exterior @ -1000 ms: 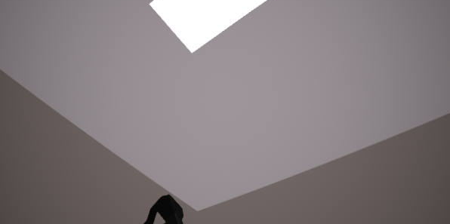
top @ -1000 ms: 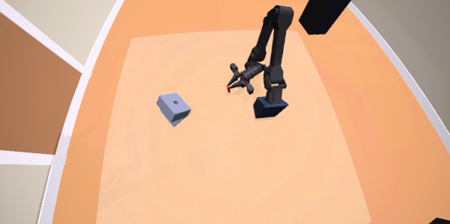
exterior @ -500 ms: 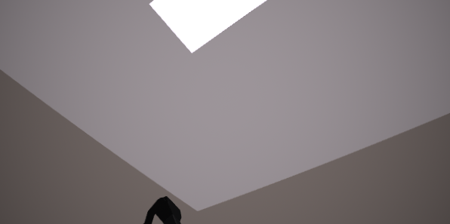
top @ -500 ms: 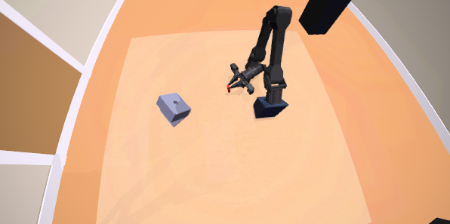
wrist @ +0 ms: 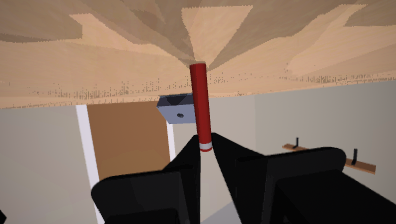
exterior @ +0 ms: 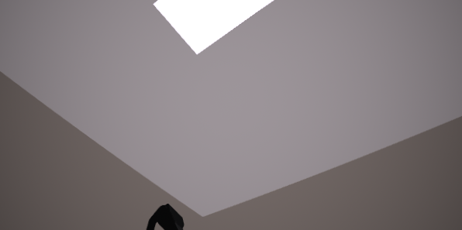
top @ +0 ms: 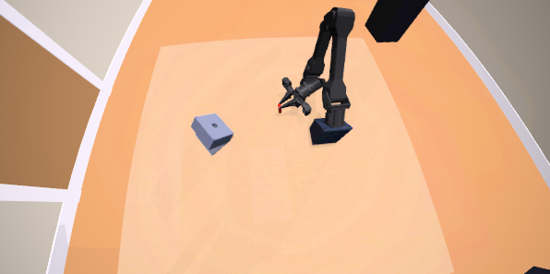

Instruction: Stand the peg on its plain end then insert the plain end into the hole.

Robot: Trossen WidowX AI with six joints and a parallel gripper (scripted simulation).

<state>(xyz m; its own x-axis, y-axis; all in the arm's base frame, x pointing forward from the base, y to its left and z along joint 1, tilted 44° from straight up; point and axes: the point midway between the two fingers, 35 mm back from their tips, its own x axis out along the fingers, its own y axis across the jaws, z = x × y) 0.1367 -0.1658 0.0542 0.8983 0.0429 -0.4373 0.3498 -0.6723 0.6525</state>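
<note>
My gripper tip is 1 cm above the red peg. Round my gripper tip: grey-blue sloped panel 29 cm ahead, 5 cm to the left, 2 cm below.
</note>
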